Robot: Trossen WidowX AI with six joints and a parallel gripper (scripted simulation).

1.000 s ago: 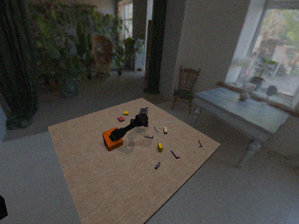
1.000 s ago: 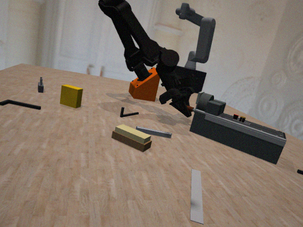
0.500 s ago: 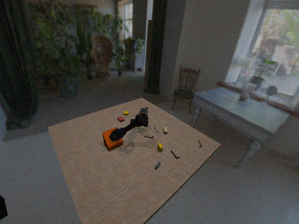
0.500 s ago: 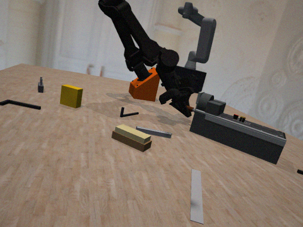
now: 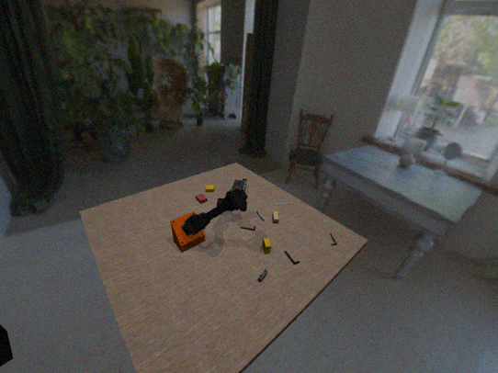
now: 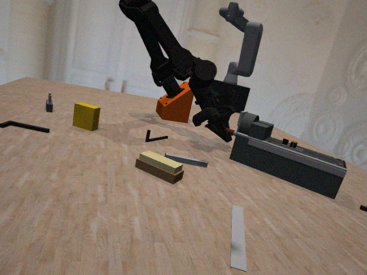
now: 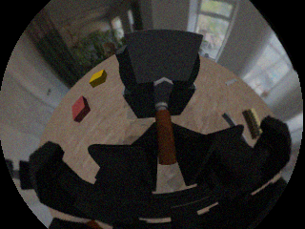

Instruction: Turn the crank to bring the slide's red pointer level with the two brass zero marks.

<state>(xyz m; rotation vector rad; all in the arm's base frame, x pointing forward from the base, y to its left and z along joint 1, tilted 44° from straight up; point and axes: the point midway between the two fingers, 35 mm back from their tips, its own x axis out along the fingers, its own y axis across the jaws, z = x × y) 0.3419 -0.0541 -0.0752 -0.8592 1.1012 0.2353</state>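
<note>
Now: the brown crank handle 20 mm behind my gripper tip, 10 mm to the right of it and 30 mm above it. Round my gripper tip: red pointer 120 mm ahead, 80 mm to the left, 50 mm above; then red block 70 mm behind, 240 mm to the left, 20 mm below; then grey bar 80 mm ahead, 170 mm to the right, 30 mm below.
</note>
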